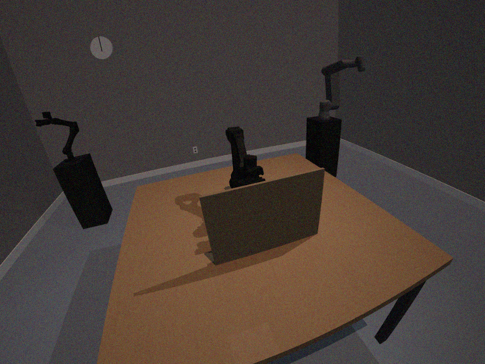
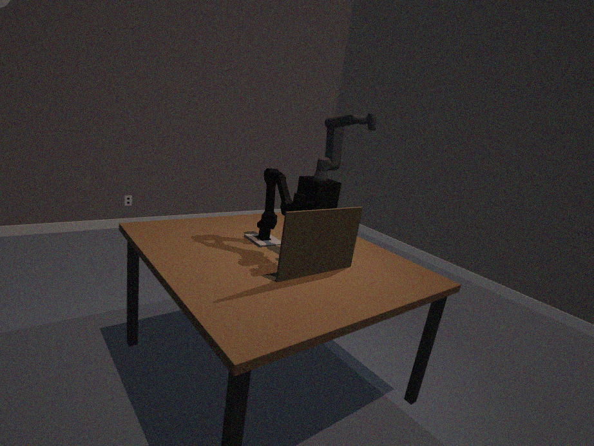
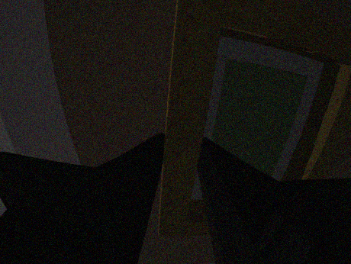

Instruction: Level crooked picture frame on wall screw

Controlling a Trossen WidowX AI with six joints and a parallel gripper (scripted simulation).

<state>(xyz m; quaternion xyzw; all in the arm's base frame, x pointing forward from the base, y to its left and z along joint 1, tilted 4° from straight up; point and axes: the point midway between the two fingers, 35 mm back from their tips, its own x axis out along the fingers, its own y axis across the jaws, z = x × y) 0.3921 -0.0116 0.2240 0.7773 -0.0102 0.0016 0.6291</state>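
My gripper tip is now 10 mm short of the picture frame, 10 mm to the right of it and 50 mm above it. Also, from my gripper tip: wall panel (20 mm ahead, 10 mm to the right, 70 mm below).
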